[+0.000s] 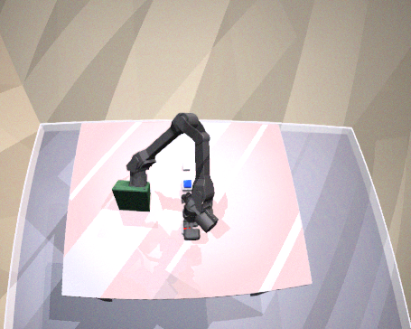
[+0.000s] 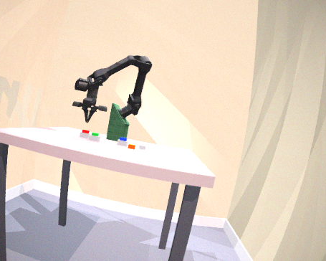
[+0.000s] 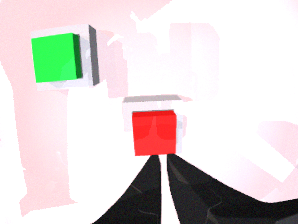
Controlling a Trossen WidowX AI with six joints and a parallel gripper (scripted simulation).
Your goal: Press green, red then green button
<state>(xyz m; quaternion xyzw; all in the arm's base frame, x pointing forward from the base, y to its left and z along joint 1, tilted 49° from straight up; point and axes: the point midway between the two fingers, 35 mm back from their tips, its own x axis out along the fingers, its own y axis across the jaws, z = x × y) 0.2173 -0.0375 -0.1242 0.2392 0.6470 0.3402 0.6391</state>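
Now: gripper tip 4 cm above the red button. Round my gripper tip: blue button (1 cm behind, 21 cm to the left, 4 cm below); green button (5 cm ahead, 8 cm to the left, 5 cm below).
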